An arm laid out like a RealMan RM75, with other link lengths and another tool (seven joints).
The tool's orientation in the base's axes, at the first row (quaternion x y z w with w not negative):
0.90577 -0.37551 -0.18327 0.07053
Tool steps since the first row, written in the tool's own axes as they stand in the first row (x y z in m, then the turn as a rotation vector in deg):
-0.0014 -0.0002 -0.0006 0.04 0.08 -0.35
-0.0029 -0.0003 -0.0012 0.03 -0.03 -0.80
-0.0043 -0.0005 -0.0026 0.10 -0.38 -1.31
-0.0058 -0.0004 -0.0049 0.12 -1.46 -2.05
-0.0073 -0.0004 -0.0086 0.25 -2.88 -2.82
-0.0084 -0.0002 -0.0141 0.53 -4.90 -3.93
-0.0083 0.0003 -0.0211 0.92 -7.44 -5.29
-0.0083 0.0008 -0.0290 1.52 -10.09 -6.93
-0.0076 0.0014 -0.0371 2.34 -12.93 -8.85
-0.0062 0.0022 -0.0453 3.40 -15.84 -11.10
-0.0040 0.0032 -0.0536 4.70 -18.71 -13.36
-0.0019 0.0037 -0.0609 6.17 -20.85 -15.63
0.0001 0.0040 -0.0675 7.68 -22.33 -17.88
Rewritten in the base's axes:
-0.0005 0.0011 0.0009 0.11 -0.09 0.33
-0.0012 0.0022 0.0018 0.35 -0.01 0.72
-0.0015 0.0034 0.0035 0.82 0.19 1.08
-0.0016 0.0043 0.0060 1.82 0.93 1.47
-0.0012 0.0054 0.0099 3.13 1.83 1.77
0.0001 0.0059 0.0153 5.06 3.06 2.18
0.0025 0.0054 0.0219 7.50 4.57 2.65
0.0052 0.0050 0.0293 10.26 6.00 3.29
0.0084 0.0040 0.0367 13.39 7.42 4.08
0.0120 0.0024 0.0441 16.85 8.70 5.09
0.0159 0.0000 0.0514 20.45 9.80 6.05
0.0198 -0.0019 0.0577 23.68 10.25 7.17
0.0234 -0.0036 0.0633 26.49 10.21 8.43

